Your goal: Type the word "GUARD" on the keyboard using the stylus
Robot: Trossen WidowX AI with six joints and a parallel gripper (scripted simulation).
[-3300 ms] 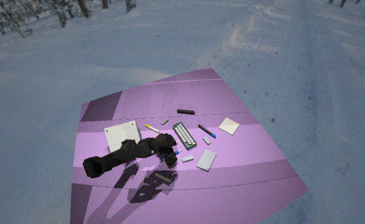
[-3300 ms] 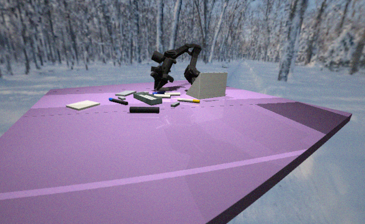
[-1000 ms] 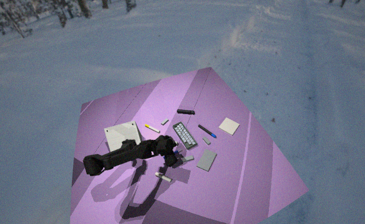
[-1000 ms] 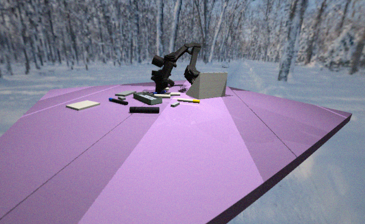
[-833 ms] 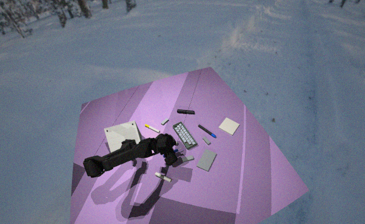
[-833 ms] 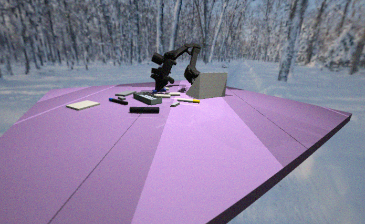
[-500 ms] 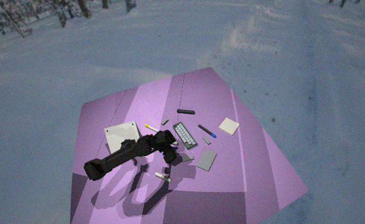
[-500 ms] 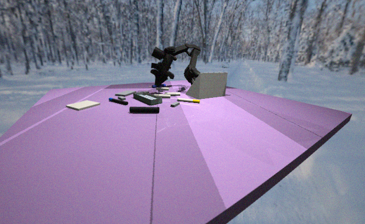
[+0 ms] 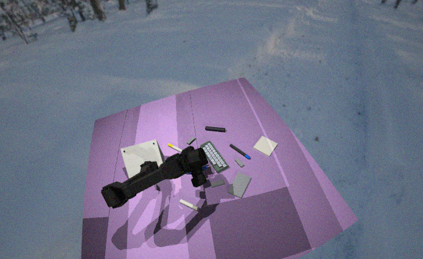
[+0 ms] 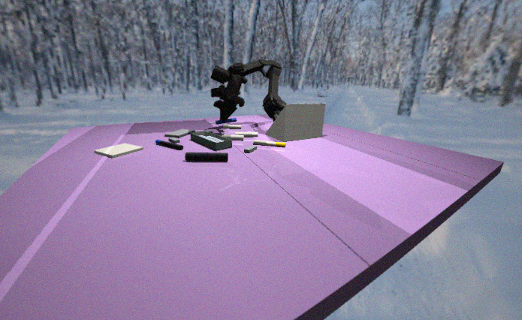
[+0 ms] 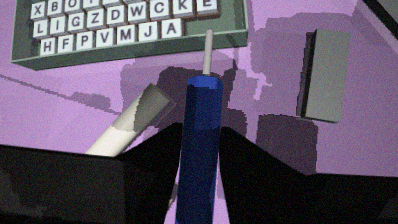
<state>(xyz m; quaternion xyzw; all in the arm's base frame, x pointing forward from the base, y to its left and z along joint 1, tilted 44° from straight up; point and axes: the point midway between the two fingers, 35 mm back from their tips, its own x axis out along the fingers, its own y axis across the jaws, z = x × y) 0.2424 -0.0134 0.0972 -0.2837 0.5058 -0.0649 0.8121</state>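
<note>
Now: the grey block 60 mm ahead of my gripper tip, 70 mm to the right of it and 60 mm below it. Round my gripper tip: grey plate (160 mm ahead, 100 mm to the right, 60 mm below); blue-tipped pen (240 mm ahead, 70 mm to the left, 50 mm below); yellow-tipped marker (130 mm behind, 210 mm to the left, 50 mm below).
</note>
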